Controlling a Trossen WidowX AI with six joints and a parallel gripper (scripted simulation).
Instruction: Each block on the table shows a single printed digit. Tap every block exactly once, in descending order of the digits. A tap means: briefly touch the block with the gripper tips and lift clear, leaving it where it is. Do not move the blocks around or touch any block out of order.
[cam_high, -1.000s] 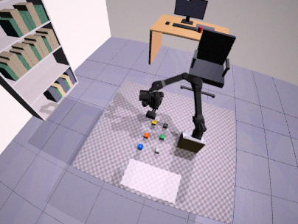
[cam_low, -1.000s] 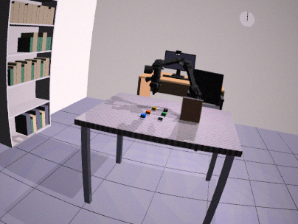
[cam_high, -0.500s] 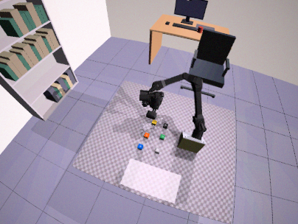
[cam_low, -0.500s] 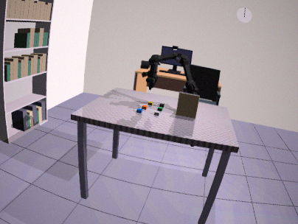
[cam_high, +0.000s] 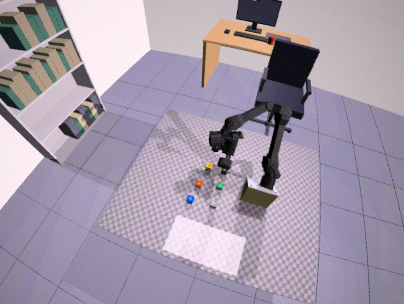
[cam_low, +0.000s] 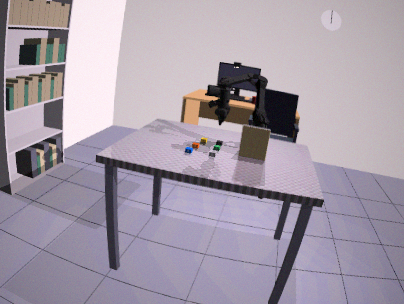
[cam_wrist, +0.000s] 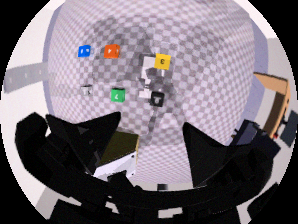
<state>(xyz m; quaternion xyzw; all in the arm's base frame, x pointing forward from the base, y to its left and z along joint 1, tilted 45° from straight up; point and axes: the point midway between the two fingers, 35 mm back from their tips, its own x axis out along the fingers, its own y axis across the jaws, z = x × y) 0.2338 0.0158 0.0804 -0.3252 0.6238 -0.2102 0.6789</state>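
The black block lies 110 mm below my gripper tip and 10 mm to the right of it. Round my gripper tip: yellow block (110 mm below, 90 mm ahead); green block (110 mm below, 90 mm to the left, 20 mm behind); orange block (130 mm to the left, 110 mm below, 90 mm ahead).
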